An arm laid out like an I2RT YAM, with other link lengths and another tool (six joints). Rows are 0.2 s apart.
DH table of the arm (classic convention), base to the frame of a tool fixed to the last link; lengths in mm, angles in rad. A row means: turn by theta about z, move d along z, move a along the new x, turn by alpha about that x. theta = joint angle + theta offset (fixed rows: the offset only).
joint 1: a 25.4, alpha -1.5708, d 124.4, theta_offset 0
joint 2: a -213.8, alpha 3.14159, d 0, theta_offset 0
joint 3: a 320.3, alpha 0, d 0, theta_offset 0.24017
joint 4: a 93.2, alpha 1.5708, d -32, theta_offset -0.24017
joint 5: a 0, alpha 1.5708, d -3.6, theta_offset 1.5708
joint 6: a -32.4, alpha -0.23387, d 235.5, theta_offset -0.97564
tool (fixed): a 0, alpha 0, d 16.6, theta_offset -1.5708
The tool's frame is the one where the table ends.
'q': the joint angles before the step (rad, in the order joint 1, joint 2, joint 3, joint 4, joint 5, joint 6). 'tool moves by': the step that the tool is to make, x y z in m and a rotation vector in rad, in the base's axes. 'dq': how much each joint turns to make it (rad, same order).
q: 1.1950 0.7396 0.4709 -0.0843 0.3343 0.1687
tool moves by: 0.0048 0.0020 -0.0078 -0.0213 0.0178 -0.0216
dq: 0.0000 0.0625 0.0367 -0.0063 0.0170 0.0169
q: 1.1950 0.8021 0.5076 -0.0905 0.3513 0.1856
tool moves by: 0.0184 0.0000 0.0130 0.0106 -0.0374 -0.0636
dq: -0.0001 0.0537 0.0397 0.0399 0.0704 -0.0061
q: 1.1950 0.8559 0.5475 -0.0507 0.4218 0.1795
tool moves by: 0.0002 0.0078 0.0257 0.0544 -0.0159 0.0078
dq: 0.0016 -0.0064 0.0245 0.0243 -0.0076 0.0031
